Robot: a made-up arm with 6 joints.
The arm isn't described. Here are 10 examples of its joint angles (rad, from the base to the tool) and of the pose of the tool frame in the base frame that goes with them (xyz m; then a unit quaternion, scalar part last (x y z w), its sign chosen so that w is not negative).
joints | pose
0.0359 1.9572 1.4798 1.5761 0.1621 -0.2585 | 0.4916 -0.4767 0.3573 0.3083 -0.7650 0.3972 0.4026
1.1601 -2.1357 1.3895 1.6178 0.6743 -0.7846 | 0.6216 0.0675 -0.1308 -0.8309 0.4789 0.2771 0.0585
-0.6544 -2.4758 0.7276 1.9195 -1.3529 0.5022 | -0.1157 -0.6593 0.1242 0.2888 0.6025 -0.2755 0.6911
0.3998 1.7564 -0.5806 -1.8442 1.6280 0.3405 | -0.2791 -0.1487 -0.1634 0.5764 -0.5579 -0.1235 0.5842
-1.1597 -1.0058 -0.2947 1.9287 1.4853 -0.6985 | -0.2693 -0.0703 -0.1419 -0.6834 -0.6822 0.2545 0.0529
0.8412 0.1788 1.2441 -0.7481 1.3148 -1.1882 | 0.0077 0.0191 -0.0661 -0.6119 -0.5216 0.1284 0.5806
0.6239 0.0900 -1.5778 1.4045 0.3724 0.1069 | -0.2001 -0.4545 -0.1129 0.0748 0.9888 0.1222 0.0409
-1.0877 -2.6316 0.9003 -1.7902 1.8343 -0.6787 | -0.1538 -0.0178 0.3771 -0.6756 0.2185 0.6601 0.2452
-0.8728 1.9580 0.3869 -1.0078 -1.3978 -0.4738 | 0.1989 0.3044 0.3453 -0.9708 -0.0527 0.0886 0.2167
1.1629 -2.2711 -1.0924 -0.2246 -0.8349 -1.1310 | 0.0874 -0.4800 -0.1998 -0.0471 -0.7992 -0.5907 0.1010
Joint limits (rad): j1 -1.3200..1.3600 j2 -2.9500..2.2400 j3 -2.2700..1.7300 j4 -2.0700..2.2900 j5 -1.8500..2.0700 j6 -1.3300..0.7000
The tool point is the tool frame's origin. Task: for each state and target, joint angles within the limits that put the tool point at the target. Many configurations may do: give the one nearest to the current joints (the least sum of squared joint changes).
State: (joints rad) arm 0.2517 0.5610 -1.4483 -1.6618 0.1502 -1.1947
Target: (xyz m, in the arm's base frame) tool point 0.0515 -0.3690 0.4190
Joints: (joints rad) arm 0.8113 0.9285 -1.9907 -1.2527 0.6092 -1.0032
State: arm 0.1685 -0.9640 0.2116 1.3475 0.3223 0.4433
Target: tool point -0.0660 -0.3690 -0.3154
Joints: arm -0.3235 -0.7479 -0.3190 1.4333 0.2478 0.4554
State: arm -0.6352 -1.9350 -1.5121 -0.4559 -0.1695 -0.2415
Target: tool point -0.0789 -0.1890 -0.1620
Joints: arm 0.0144 -2.0644 -1.2925 -0.3009 0.0237 -0.1671
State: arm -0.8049 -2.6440 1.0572 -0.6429 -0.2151 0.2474
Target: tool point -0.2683 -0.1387 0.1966
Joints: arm -0.7496 -2.9382 1.0685 -1.1336 -0.4903 0.1333
